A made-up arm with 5 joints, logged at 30 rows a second.
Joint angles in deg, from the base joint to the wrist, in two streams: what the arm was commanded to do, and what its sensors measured. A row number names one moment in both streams.
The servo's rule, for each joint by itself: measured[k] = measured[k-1] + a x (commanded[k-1-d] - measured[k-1]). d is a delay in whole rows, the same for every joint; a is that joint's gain. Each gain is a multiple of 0.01, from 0.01 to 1. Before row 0 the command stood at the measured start. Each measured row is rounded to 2 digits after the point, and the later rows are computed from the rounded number. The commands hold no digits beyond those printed.
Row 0, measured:
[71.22 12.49 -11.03 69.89 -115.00]
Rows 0 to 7, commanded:
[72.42 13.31 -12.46 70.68 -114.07]
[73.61 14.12 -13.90 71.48 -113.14]
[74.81 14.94 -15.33 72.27 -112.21]
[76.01 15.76 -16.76 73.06 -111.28]
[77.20 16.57 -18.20 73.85 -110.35]
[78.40 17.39 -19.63 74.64 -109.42]
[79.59 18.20 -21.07 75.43 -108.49]
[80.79 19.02 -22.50 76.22 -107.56]
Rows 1 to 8, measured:
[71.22 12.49 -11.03 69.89 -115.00]
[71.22 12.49 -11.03 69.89 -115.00]
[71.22 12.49 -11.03 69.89 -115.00]
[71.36 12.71 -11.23 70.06 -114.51]
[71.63 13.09 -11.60 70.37 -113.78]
[72.01 13.59 -12.12 70.79 -112.95]
[72.49 14.18 -12.77 71.29 -112.06]
[73.06 14.83 -13.53 71.85 -111.15]
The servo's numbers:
d 3
a 0.12 0.27 0.14 0.22 0.53

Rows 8 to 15, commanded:
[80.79 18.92 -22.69 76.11 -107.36]
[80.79 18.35 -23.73 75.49 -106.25]
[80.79 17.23 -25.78 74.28 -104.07]
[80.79 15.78 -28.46 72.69 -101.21]
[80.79 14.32 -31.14 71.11 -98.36]
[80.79 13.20 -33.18 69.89 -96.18]
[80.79 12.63 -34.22 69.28 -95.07]
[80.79 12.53 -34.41 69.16 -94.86]
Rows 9 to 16, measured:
[73.70 15.52 -14.38 72.46 -110.23]
[74.41 16.24 -15.32 73.11 -109.31]
[75.18 16.99 -16.33 73.79 -108.38]
[75.85 17.51 -17.22 74.30 -107.84]
[76.44 17.74 -18.13 74.56 -107.00]
[76.96 17.60 -19.20 74.50 -105.45]
[77.42 17.11 -20.50 74.10 -103.20]
[77.82 16.36 -21.99 73.44 -100.63]

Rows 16 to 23, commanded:
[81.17 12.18 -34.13 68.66 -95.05]
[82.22 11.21 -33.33 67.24 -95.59]
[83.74 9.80 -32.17 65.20 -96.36]
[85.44 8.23 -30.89 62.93 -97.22]
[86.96 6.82 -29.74 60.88 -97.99]
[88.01 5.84 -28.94 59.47 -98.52]
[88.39 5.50 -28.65 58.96 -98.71]
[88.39 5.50 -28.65 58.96 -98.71]
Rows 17 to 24, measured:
[78.18 15.51 -23.56 72.66 -98.27]
[78.49 14.73 -25.05 71.92 -96.57]
[78.77 14.14 -26.36 71.31 -95.66]
[79.06 13.61 -27.45 70.73 -95.34]
[79.44 12.96 -28.27 69.96 -95.47]
[79.96 12.11 -28.82 68.91 -95.94]
[80.62 11.06 -29.11 67.59 -96.62]
[81.38 9.92 -29.20 66.11 -97.35]

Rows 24 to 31, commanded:
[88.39 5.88 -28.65 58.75 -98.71]
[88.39 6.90 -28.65 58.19 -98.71]
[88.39 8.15 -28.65 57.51 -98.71]
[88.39 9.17 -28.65 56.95 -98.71]
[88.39 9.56 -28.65 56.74 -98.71]
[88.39 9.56 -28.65 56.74 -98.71]
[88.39 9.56 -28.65 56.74 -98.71]
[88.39 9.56 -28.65 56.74 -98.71]
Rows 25 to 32, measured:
[82.18 8.82 -29.16 64.65 -97.97]
[82.93 7.92 -29.09 63.40 -98.36]
[83.59 7.27 -29.03 62.42 -98.55]
[84.17 6.89 -28.98 61.61 -98.63]
[84.68 6.89 -28.93 60.86 -98.67]
[85.13 7.23 -28.89 60.12 -98.69]
[85.52 7.75 -28.86 59.42 -98.70]
[85.86 8.24 -28.83 58.83 -98.71]

